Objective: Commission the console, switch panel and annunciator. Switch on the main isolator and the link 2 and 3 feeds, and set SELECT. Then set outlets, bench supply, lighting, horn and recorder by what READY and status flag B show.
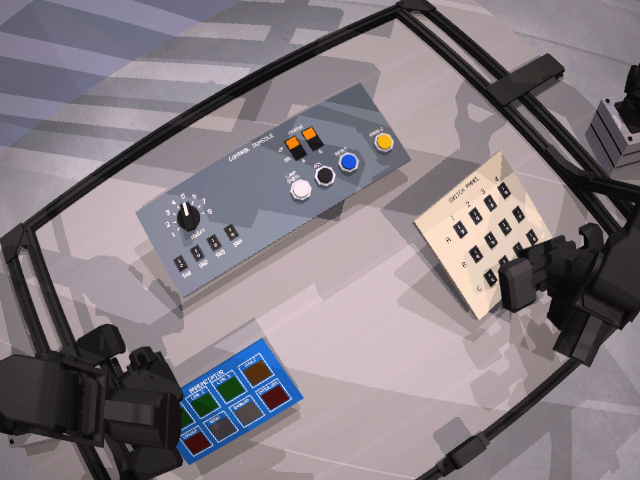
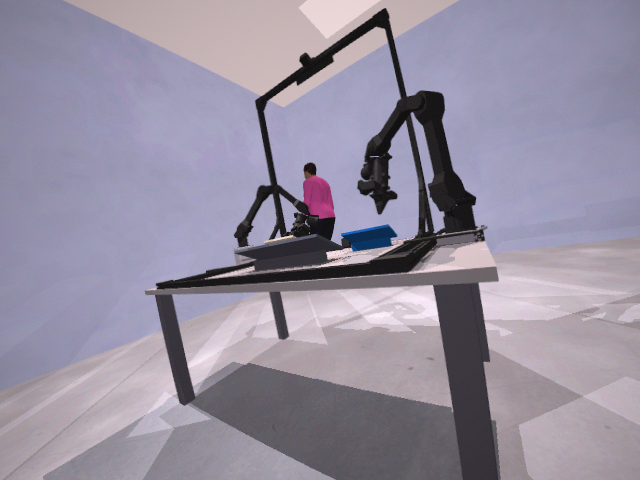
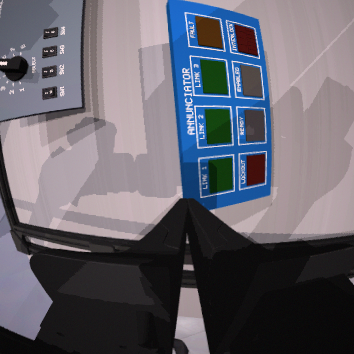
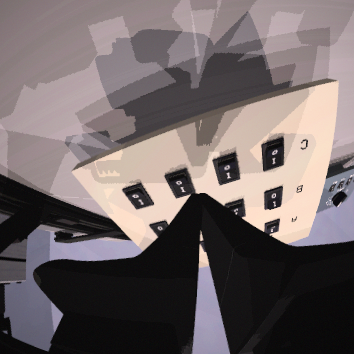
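Where they show: left gripper, fingertip midpoint: (image 2: 379,214) (image 3: 185,204); right gripper, fingertip midpoint: (image 1: 520,253) (image 4: 197,199); left arm's base, link origin: (image 2: 461,230); right arm's base, link origin: (image 1: 635,116) (image 2: 243,247).
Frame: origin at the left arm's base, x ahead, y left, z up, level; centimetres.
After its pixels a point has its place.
Note:
The grey control console (image 1: 253,175) @[x 49.7, y 24.4, z 4.8 cm] (image 2: 289,248) @[x 47.0, y 23.7, z 3.7 cm] has its SELECT knob (image 1: 189,217) @[x 38.9, y 20.2, z 6.3 cm] (image 3: 15,67) @[x 38.0, y 19.0, z 5.9 cm] pointing at 5. Both status flags (image 1: 293,142) @[x 56.9, y 27.4, z 5.4 cm] (image 1: 309,134) @[x 59.6, y 27.9, z 5.4 cm] show orange in their upper halves. Rocker positions SW1 to SW4 are too small to tell. The blue annunciator (image 1: 273,364) @[x 44.4, y -3.7, z 3.8 cm] (image 2: 369,237) @[x 36.3, y -7.7, z 1.7 cm] (image 3: 236,197) @[x 27.1, y -9.9, z 3.0 cm] has dark green, amber and red lamps; READY and ENABLED look grey. My left gripper (image 3: 185,204) @[x 28.1, y -5.5, z 9.7 cm] (image 2: 381,210) @[x 28.1, y -5.5, z 9.7 cm] is shut and empty, above the annunciator's LINK 1 end. My right gripper (image 4: 197,199) @[x 82.0, y -1.1, z 4.3 cm] is shut and empty over the cream switch panel (image 1: 439,232) @[x 70.9, y 4.9, z 7.5 cm] (image 4: 320,115) @[x 73.7, y -4.9, z 1.8 cm], by row C's middle rockers, hiding part of row B; contact cannot be told.
White, black and blue buttons (image 1: 300,190) @[x 55.5, y 20.0, z 3.5 cm] (image 1: 324,176) @[x 59.6, y 21.0, z 3.5 cm] (image 1: 348,162) @[x 63.7, y 22.1, z 3.5 cm] and a yellow button (image 1: 384,142) @[x 70.2, y 23.6, z 3.5 cm] stand on the console. The black table frame (image 1: 12,242) @[x 1.1, y 33.2, z -0.2 cm] runs around the panels. A person in pink (image 2: 320,198) stands behind the table.

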